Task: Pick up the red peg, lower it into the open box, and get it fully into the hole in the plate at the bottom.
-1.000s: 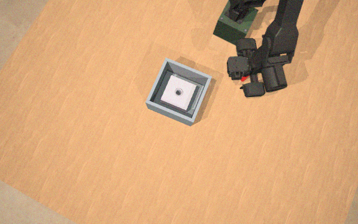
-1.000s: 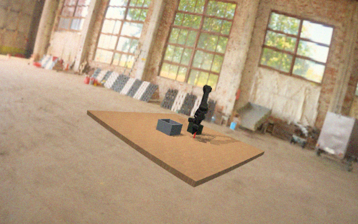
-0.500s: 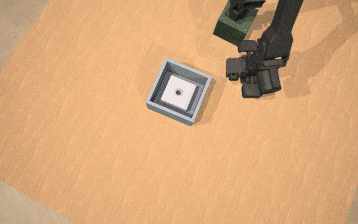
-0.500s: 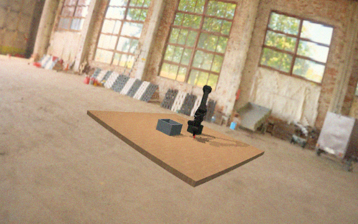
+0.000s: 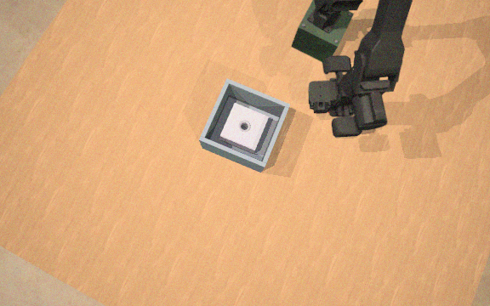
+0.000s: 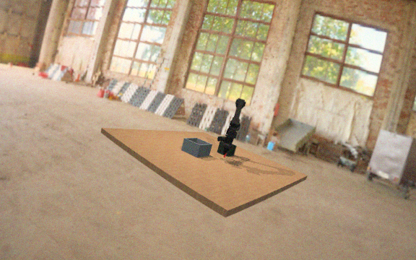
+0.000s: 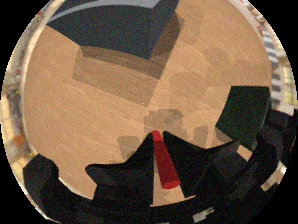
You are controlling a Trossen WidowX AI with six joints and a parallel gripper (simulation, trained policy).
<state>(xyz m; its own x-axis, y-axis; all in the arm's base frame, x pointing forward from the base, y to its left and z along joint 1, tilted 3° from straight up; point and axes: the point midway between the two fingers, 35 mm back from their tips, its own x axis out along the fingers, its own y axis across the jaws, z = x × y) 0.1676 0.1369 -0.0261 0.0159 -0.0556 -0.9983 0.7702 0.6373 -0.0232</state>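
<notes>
The plate is 160 mm ahead of my gripper tip and 140 mm to the right of it. Also, from my gripper tip: red peg 20 mm above, 10 mm to the left, 10 mm behind; grey box 160 mm ahead, 140 mm to the right, 20 mm below.
</notes>
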